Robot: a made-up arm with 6 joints. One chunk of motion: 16 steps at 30 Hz.
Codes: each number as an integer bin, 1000 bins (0 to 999) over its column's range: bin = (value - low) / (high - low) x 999, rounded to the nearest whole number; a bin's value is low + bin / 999 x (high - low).
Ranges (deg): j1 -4..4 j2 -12..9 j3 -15..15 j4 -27..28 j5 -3..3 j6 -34..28
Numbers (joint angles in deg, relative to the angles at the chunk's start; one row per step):
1: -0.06 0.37 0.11 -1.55 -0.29 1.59
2: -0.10 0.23 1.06 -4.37 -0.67 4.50
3: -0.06 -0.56 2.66 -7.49 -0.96 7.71
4: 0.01 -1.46 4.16 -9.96 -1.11 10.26
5: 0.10 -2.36 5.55 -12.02 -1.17 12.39
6: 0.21 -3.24 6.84 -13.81 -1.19 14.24
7: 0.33 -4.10 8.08 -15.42 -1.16 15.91
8: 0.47 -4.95 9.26 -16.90 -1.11 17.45
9: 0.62 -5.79 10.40 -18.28 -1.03 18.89
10: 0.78 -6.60 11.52 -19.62 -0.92 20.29
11: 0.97 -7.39 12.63 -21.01 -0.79 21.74
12: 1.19 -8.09 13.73 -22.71 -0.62 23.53
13: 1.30 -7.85 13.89 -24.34 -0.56 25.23
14: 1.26 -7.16 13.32 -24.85 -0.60 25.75
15: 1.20 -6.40 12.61 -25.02 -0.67 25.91
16: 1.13 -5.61 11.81 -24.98 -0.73 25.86
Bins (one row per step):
1: 492 588 503 462 451 573
2: 487 582 535 411 388 620
3: 492 544 588 354 340 672
4: 501 501 638 310 315 713
5: 512 459 684 272 305 747
6: 526 417 727 240 301 777
7: 541 376 769 210 306 804
8: 558 335 808 183 315 829
9: 577 295 846 158 328 852
10: 597 257 883 134 346 875
11: 621 219 920 109 368 898
12: 648 186 957 78 396 927
13: 662 197 962 48 406 954
14: 657 230 943 39 400 963
15: 649 266 919 36 388 965
16: 641 304 893 37 378 965

